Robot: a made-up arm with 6 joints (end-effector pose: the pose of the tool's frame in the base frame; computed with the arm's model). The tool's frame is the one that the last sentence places. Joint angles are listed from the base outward.
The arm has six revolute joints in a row. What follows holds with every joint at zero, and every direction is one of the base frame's. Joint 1 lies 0.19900 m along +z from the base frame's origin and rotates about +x. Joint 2 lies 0.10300 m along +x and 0.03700 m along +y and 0.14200 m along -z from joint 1 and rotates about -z. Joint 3 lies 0.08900 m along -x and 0.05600 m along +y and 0.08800 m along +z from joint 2 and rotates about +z. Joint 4 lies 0.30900 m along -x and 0.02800 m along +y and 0.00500 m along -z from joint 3 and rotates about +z. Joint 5 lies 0.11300 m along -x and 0.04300 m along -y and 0.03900 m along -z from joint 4 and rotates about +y. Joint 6 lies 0.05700 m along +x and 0.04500 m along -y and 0.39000 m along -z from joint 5 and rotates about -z. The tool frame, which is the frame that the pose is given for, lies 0.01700 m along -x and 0.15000 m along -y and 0.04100 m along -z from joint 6; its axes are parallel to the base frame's.
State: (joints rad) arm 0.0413 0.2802 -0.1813 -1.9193 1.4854 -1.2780
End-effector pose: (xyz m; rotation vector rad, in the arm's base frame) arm 0.0478 0.7604 -0.0996 1.5366 -0.3802 -0.8976
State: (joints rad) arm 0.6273 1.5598 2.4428 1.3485 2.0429 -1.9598
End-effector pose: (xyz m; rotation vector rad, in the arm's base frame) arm 0.3385 -0.3813 -0.1789 0.5290 -1.8441 -1.9166
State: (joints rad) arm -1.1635 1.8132 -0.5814 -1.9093 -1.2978 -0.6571
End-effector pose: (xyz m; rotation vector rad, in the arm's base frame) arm 0.4893 0.1986 -0.4736 0.5146 0.0651 2.3259
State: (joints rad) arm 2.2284 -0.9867 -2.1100 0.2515 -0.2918 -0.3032
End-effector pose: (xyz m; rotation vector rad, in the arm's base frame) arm -0.2223 0.3474 0.5446 1.9832 0.4752 -0.5608
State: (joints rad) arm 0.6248 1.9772 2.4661 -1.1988 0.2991 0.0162
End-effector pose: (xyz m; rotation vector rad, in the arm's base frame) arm -0.4060 0.2471 -0.2651 0.6965 0.5057 -0.6101
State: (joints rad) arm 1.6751 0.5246 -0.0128 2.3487 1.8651 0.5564
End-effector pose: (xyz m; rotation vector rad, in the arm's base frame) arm 0.1260 -0.0473 0.0547 -0.2911 -0.1191 0.9587
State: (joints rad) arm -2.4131 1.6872 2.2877 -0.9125 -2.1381 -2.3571
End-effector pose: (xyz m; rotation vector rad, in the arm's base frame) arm 0.0490 0.2430 0.0390 1.1949 -0.6896 -0.7508
